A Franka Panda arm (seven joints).
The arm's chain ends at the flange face. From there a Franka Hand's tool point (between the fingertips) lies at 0.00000 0.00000 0.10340 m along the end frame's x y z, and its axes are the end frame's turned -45 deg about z.
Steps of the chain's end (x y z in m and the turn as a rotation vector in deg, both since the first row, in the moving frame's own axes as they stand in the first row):
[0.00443, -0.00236, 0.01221, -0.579, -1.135, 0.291]
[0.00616, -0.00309, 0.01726, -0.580, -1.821, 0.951]
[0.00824, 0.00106, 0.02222, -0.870, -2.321, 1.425]
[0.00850, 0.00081, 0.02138, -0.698, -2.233, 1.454]
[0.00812, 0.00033, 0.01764, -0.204, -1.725, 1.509]
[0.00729, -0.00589, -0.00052, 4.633, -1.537, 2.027]
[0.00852, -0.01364, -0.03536, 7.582, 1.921, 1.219]
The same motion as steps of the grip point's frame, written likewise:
[0.00262, 0.00075, 0.01218, 0.393, -1.212, 0.291]
[0.00349, 0.00056, 0.01720, 0.878, -1.698, 0.951]
[0.00103, 0.00467, 0.02212, 1.026, -2.256, 1.425]
[0.00172, 0.00458, 0.02129, 1.085, -2.073, 1.454]
[0.00307, 0.00400, 0.01759, 1.076, -1.364, 1.509]
[0.01340, -0.00680, -0.00089, 4.363, 2.189, 2.027]
[0.02783, -0.01069, -0.03632, 4.003, 6.720, 1.219]

